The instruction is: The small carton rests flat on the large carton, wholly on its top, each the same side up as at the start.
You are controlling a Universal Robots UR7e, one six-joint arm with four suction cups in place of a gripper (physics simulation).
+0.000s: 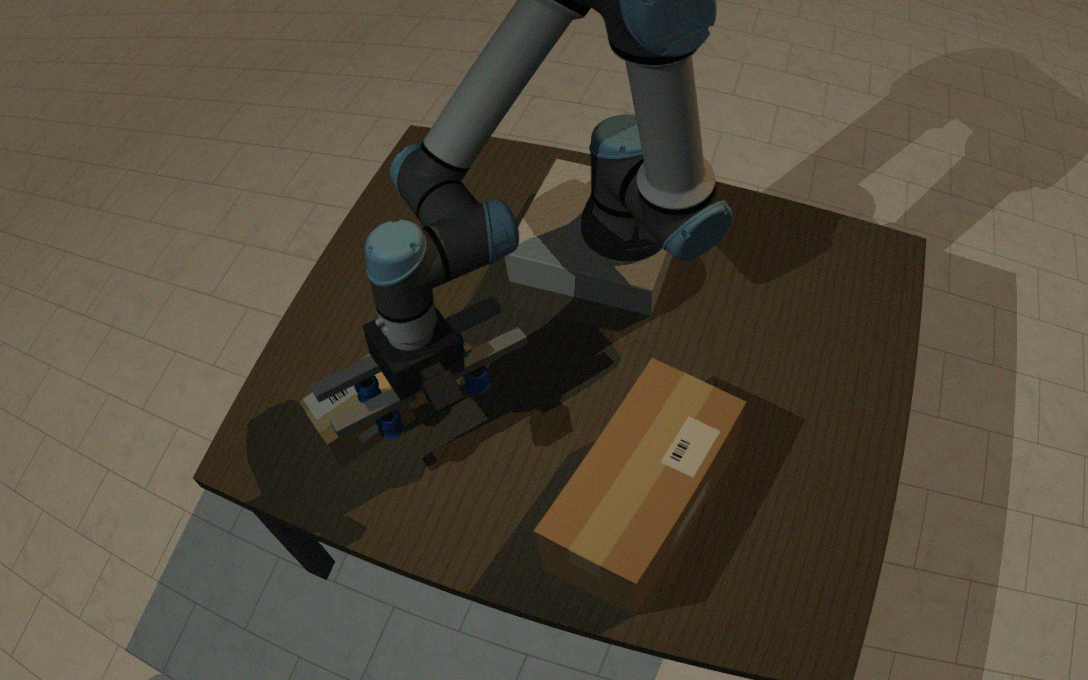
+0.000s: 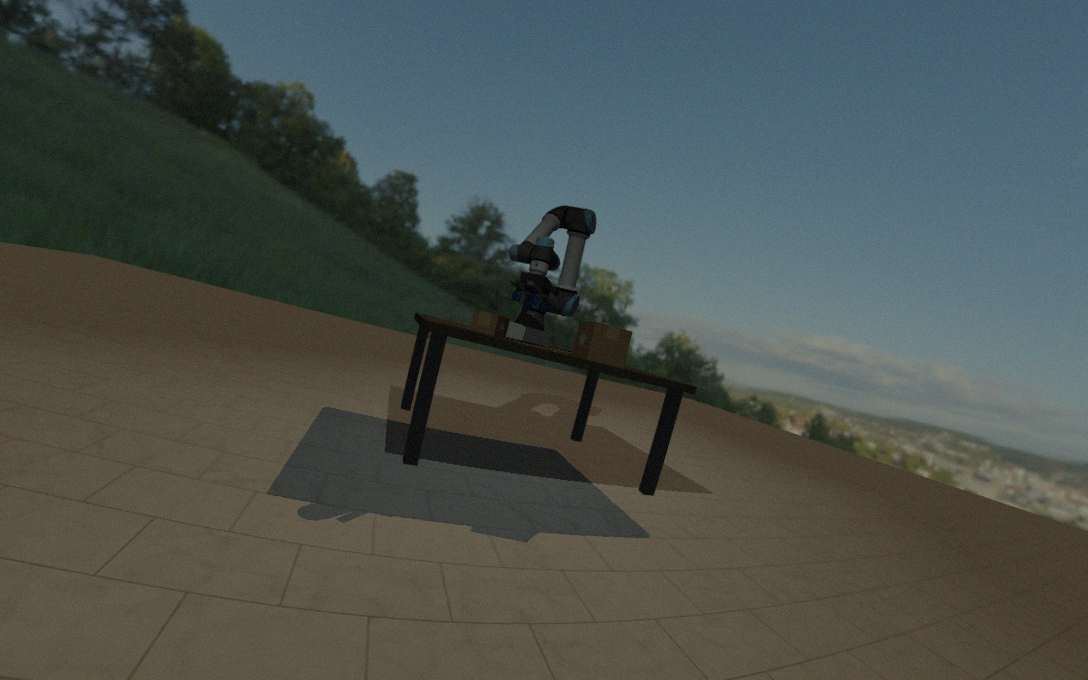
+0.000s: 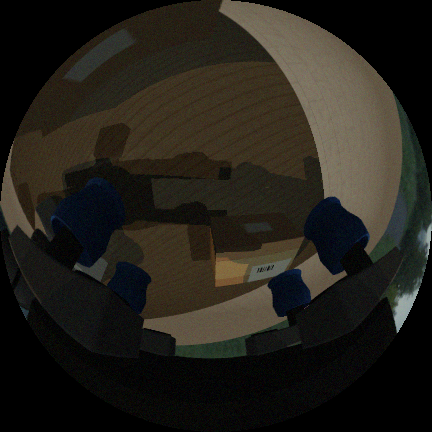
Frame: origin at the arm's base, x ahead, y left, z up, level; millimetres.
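Seen in the pictures: hand, its tool point: [image 2: 529, 306] [image 3: 214, 258]; arm's base, origin of its link: [image 1: 625, 228] [image 2: 528, 328].
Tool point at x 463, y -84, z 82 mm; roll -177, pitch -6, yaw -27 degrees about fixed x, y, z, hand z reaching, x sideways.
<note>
Pixels of each thing's top centre, then the offset from my tool point to it. Level surfaces: height alone.
- small carton, centre of its top: [image 1: 349, 397] [image 3: 259, 264] [image 2: 492, 314] dx +37, dy -134, dz -69 mm
- dark table, height of its surface: dz -147 mm
- large carton, centre of its top: [image 1: 645, 465] [image 2: 604, 326] dx -36, dy +331, dz +1 mm
The small carton [image 1: 323, 416] [image 3: 241, 264] [image 2: 486, 321] lies flat on the dark table [image 1: 822, 329] near its left edge, white label up. My suction gripper [image 1: 420, 398] [image 3: 209, 257] [image 2: 529, 304] hangs right over it, with the blue cups close above its top and holding nothing. Its crossbars hide most of the carton. I cannot tell whether any cup touches the carton. The large carton [image 1: 640, 475] [image 2: 602, 342] lies flat on the table's front right part, barcode label up, well apart from the small carton.
The arm's grey base block [image 1: 589, 274] stands at the middle back of the table. The table edge runs close to the small carton's left and front sides. Paved floor lies around the table.
</note>
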